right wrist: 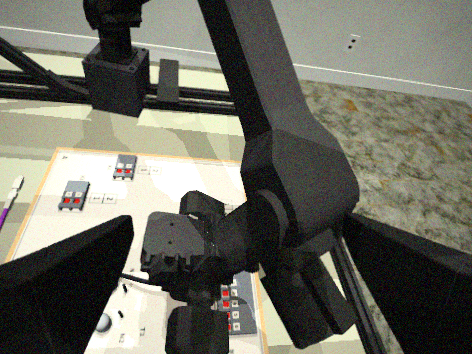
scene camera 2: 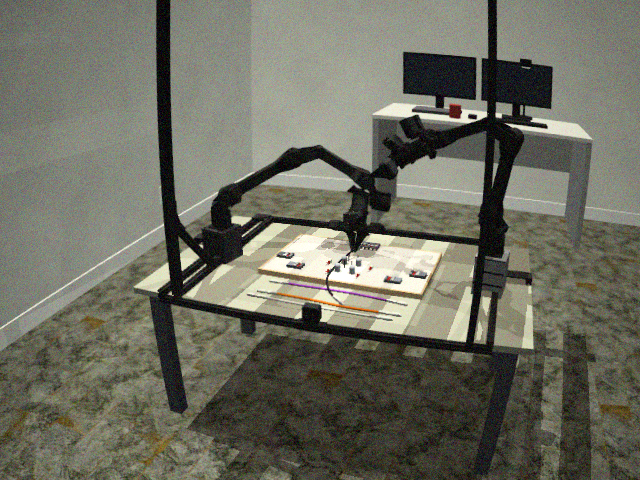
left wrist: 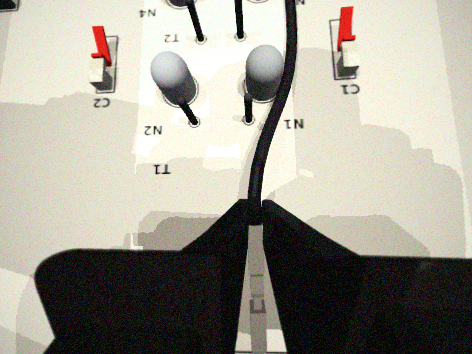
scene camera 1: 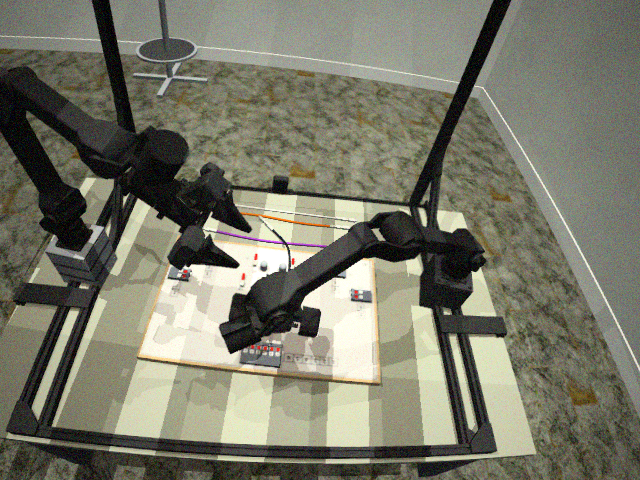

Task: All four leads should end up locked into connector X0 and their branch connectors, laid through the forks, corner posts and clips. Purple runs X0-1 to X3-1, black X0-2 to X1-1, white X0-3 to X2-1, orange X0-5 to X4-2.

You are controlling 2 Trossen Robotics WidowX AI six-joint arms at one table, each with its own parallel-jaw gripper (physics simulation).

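Frame: origin at the left arm's base, x ahead, y left, z up, level; metres.
Seen in the pictures: left gripper, fingertip midpoint: (right wrist: 164,286) (scene camera 2: 353,252) (left wrist: 254,208); right gripper, fingertip midpoint: (right wrist: 239,224) (scene camera 2: 375,170) (scene camera 1: 244,248); left arm's base, origin of the base link: (right wrist: 117,54) (scene camera 2: 221,226) (scene camera 1: 453,271); right arm's base, origin of the base link: (scene camera 2: 493,253) (scene camera 1: 74,238).
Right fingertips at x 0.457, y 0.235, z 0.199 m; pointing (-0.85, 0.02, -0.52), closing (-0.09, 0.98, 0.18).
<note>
Pixels of each thing's top centre, then the offset from my right fingertips to it. "*": a spot on its surface instead.
- post N1, middle of its top: (left wrist: 265,53) 0.114 m right, 0.049 m back, 0.264 m down
- Connector X0, surface spot: (right wrist: 245,300) (scene camera 1: 259,359) (scene camera 2: 368,243) * 0.068 m left, 0.049 m back, 0.283 m down
- C2, surface spot: (left wrist: 98,72) * 0.108 m right, 0.043 m ahead, 0.282 m down
The black lead (scene camera 1: 285,248) (scene camera 2: 328,281) (left wrist: 290,65) (right wrist: 140,279) runs past the outer side of post N1 (left wrist: 264,75) into my left gripper (scene camera 2: 354,250) (left wrist: 254,208), which is shut on it low above the board (scene camera 1: 351,361). Its far end reaches the table beyond the board. My right gripper (scene camera 1: 244,248) is open and empty, raised above the board. The purple (scene camera 1: 268,240) (scene camera 2: 341,289), orange (scene camera 1: 294,220) (scene camera 2: 320,301) and white (scene camera 1: 305,212) leads lie on the table beside the board. Connector X0 (scene camera 1: 261,357) (scene camera 2: 370,246) (right wrist: 245,300) is partly hidden by the left arm in the right wrist view.
Branch connectors (scene camera 1: 179,273) (scene camera 1: 360,295) (right wrist: 74,195) (right wrist: 124,167) sit near the board's sides. Clips C1 (left wrist: 349,57) and C2 (left wrist: 98,72) flank the posts. The left arm crosses over the board. A black frame (scene camera 1: 258,445) surrounds the work area.
</note>
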